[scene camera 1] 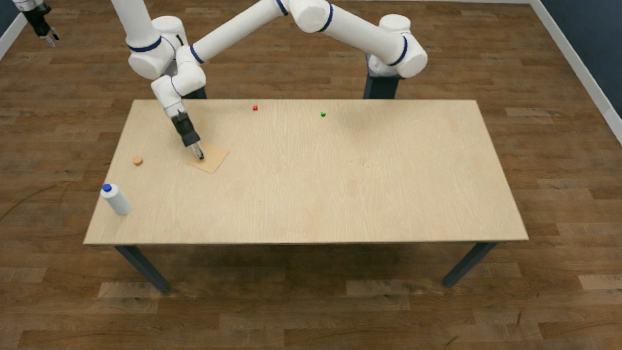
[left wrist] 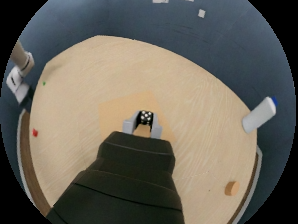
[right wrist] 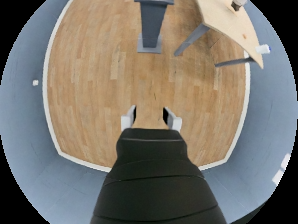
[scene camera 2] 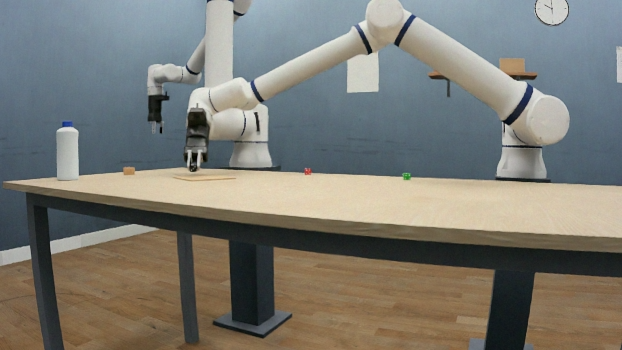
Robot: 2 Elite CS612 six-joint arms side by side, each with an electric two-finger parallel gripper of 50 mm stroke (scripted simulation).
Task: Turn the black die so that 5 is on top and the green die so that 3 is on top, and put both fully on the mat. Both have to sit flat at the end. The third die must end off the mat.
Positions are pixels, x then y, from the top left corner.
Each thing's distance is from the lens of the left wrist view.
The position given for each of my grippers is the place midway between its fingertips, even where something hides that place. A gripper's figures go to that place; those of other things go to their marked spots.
my left gripper (left wrist: 146,117): 16 cm
tan mat (left wrist: 111,113): 21 cm
